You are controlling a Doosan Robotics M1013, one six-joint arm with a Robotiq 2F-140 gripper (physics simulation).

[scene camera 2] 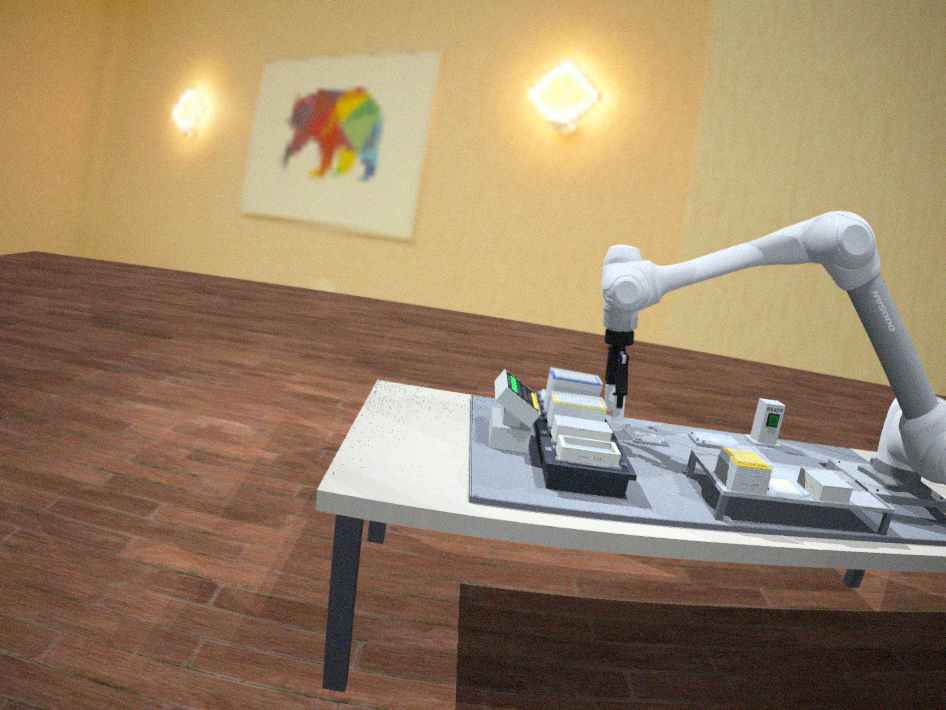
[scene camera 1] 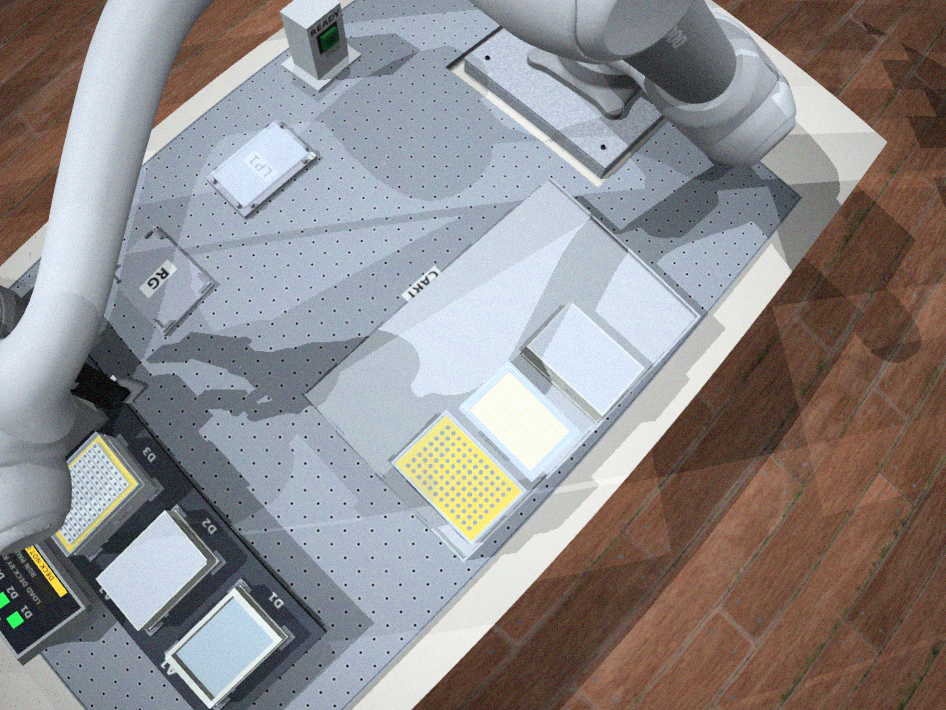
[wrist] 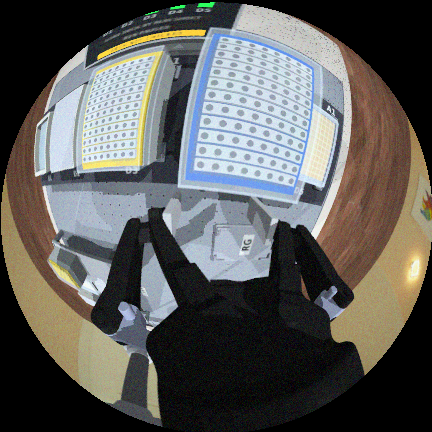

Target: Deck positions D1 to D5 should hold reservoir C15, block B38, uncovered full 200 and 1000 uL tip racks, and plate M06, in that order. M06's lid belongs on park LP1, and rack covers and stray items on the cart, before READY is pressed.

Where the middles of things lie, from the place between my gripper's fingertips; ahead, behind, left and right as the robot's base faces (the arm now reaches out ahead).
Now: the RG holder (scene camera 1: 180,293) 130 mm behind my hand, 80 mm to the right of it and 60 mm below it. The rest, counted from my hand: READY button unit (scene camera 1: 319,52) (570 mm behind, 170 mm to the right).
